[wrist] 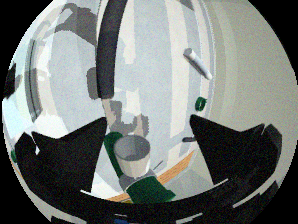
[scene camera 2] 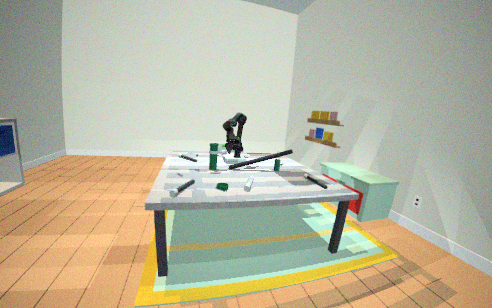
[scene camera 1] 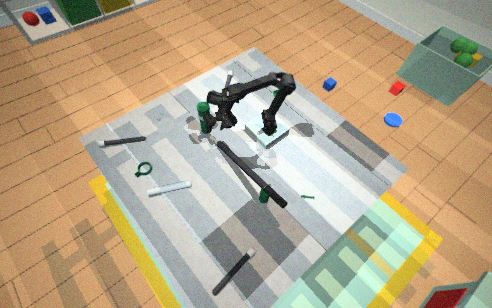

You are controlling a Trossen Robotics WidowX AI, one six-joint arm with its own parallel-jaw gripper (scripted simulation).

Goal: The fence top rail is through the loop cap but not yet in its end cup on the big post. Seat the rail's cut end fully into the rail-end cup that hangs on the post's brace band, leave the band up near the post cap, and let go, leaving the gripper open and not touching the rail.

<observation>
The gripper is open, holding nothing. Further things: a green post and a rail-end cup.
</observation>
